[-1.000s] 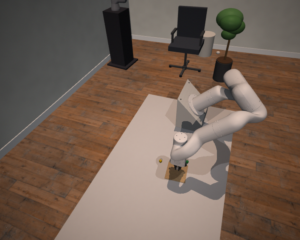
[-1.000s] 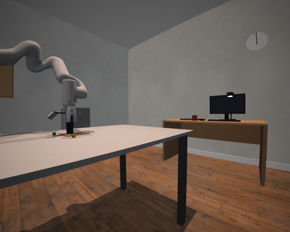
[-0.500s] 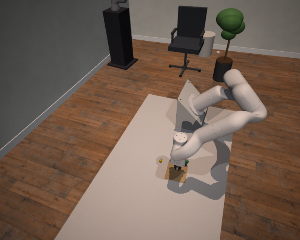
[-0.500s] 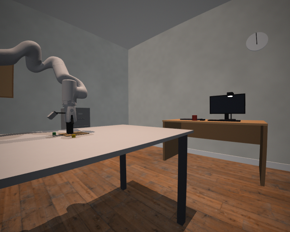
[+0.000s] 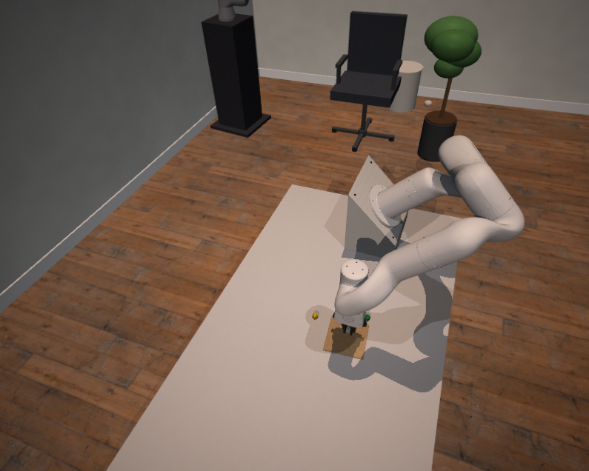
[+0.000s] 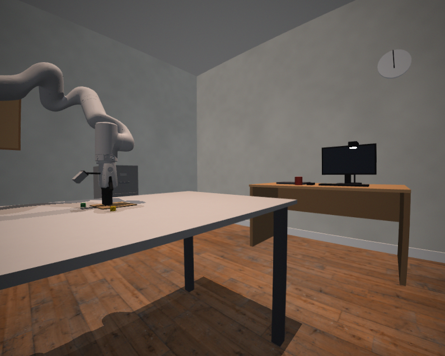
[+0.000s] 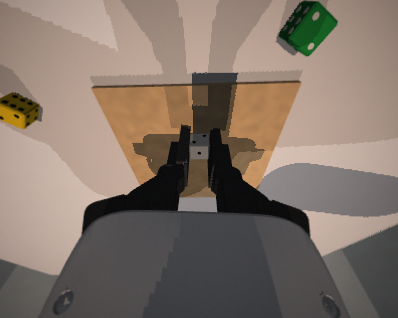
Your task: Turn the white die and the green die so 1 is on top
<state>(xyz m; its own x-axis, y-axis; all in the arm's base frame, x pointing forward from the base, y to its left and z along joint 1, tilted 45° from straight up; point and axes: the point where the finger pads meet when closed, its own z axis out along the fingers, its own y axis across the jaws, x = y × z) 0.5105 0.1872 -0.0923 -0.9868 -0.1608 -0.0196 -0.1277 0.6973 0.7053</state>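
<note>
My hand is 1 cm above the white die. Also, from my hand: mat: 2 cm ahead, 2 cm below; yellow die: 13 cm to the right, 2 cm below; green die: 8 cm behind, 4 cm to the left, 2 cm below.
</note>
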